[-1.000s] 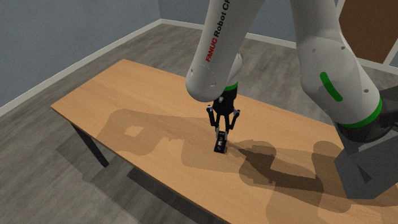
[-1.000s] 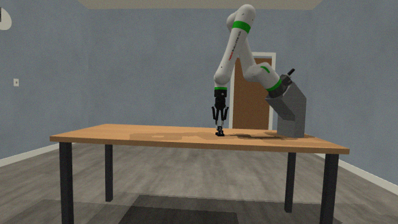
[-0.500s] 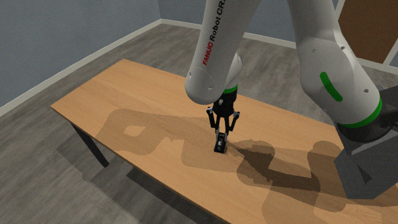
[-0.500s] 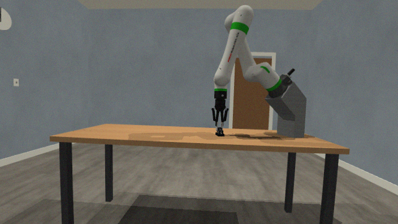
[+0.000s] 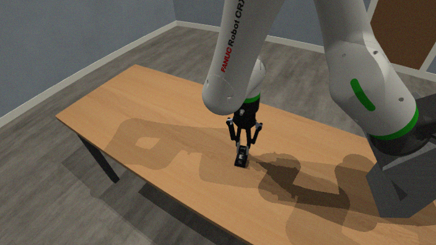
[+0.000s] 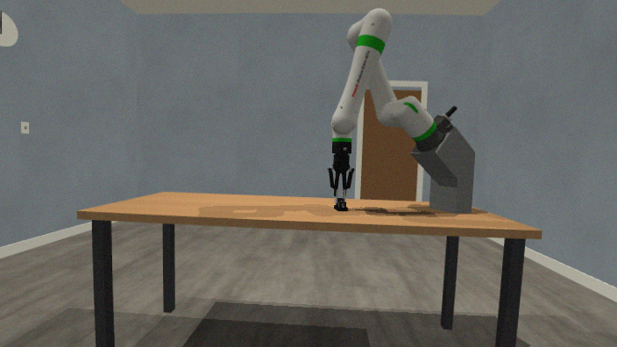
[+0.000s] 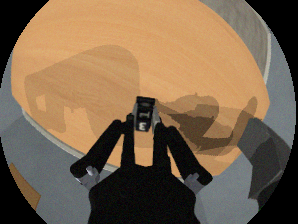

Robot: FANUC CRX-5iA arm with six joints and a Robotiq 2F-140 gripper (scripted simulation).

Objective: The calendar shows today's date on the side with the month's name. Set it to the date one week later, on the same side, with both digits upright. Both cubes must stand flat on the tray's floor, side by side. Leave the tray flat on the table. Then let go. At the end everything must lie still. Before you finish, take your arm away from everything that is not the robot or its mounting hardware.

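Now: hand 10 mm past the tray, 20 mm to the right of it and 50 mm above it.
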